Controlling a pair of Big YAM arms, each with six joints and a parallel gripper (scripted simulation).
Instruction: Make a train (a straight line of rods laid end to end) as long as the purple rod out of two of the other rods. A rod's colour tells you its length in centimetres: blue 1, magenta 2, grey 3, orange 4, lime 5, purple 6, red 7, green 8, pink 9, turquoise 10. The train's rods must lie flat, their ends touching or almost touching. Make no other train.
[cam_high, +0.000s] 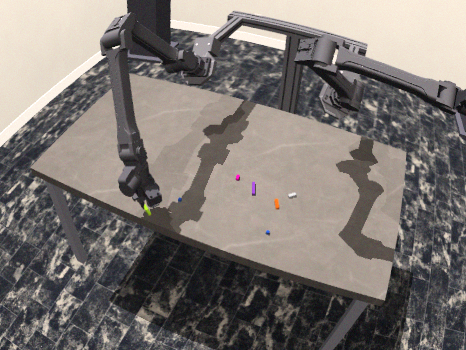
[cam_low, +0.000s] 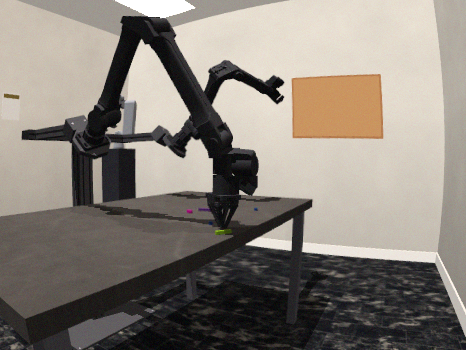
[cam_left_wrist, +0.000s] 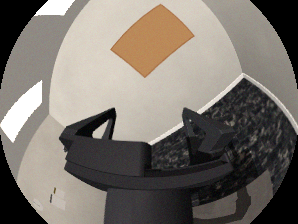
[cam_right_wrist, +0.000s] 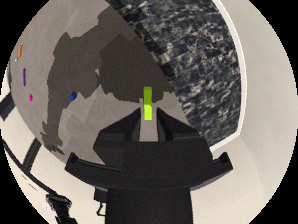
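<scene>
Now: right hand 20 mm above the lime rod. The rest, counted from my right hand: purple rod: 330 mm to the left, 240 mm behind, 20 mm below; then orange rod: 430 mm to the left, 190 mm behind, 20 mm below; then magenta rod: 270 mm behind, 260 mm to the left, 20 mm below.
</scene>
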